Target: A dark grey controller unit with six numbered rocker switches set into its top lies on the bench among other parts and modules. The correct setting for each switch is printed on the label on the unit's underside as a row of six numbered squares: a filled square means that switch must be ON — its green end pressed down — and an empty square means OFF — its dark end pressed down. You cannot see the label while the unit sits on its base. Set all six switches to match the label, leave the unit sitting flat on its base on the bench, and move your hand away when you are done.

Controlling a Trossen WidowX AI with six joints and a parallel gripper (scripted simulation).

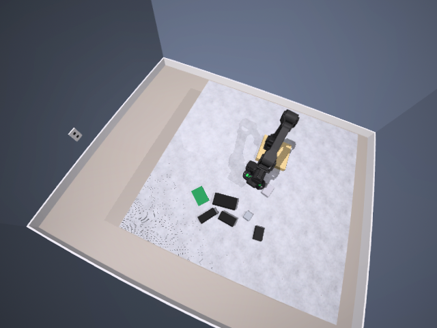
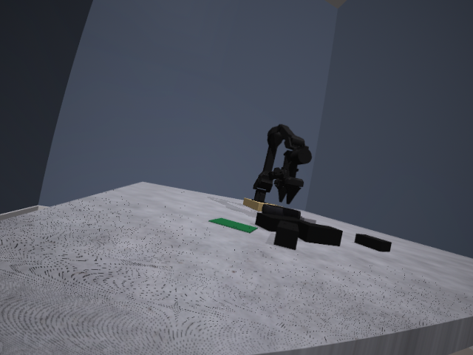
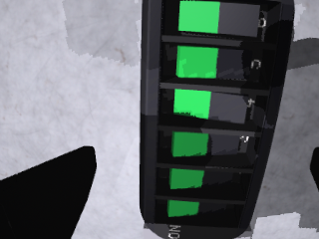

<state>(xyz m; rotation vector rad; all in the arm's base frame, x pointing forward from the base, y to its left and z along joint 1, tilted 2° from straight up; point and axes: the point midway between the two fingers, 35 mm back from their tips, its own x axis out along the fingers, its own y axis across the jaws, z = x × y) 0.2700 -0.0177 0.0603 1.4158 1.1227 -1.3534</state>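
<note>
Right now my gripper tip is 11 cm to the right of the light grey block, 5 cm above it and 2 cm short of it. The rest, counted from my gripper tip: small grey cube (23 cm ahead, 5 cm below, 4 cm to the left); then flat green plate (27 cm to the right, 23 cm ahead, 7 cm below).
</note>
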